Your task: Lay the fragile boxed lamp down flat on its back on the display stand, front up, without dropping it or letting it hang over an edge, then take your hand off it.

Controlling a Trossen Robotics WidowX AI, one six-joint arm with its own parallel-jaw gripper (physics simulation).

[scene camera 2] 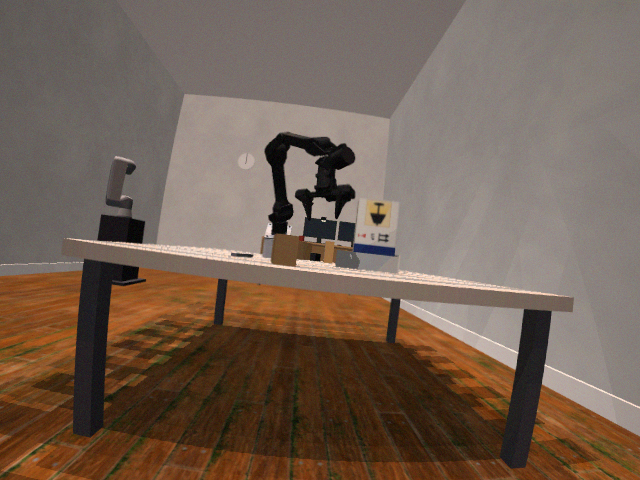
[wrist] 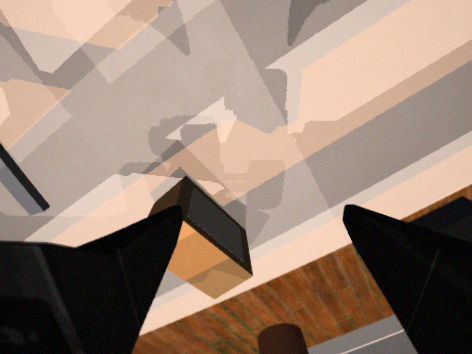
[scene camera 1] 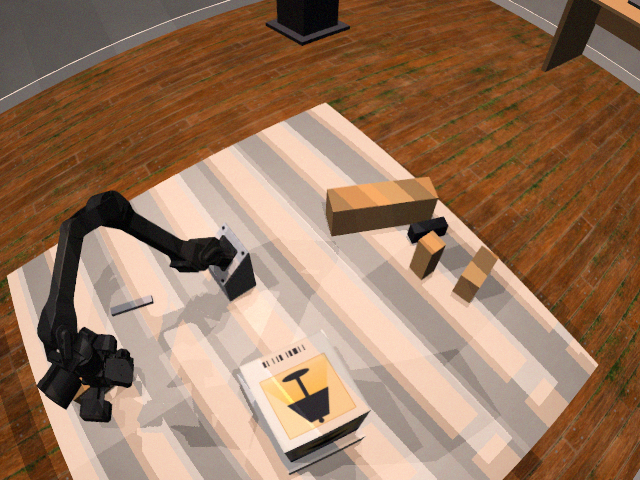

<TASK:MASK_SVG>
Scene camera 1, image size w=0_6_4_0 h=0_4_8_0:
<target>gripper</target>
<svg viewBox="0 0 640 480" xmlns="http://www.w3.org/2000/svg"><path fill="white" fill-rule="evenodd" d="M98 334L98 338L93 344L93 347L100 356L98 370L89 376L80 375L75 370L82 378L82 384L93 388L92 399L83 398L81 400L79 416L84 421L108 423L111 421L112 404L104 400L105 387L110 388L110 385L130 388L133 382L134 358L130 357L130 352L127 349L120 348L117 350L117 340L113 335Z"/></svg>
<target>boxed lamp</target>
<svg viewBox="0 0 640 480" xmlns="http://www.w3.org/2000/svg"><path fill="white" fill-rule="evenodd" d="M323 329L239 367L265 419L290 462L296 461L358 430L371 411L371 408Z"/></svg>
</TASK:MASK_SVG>
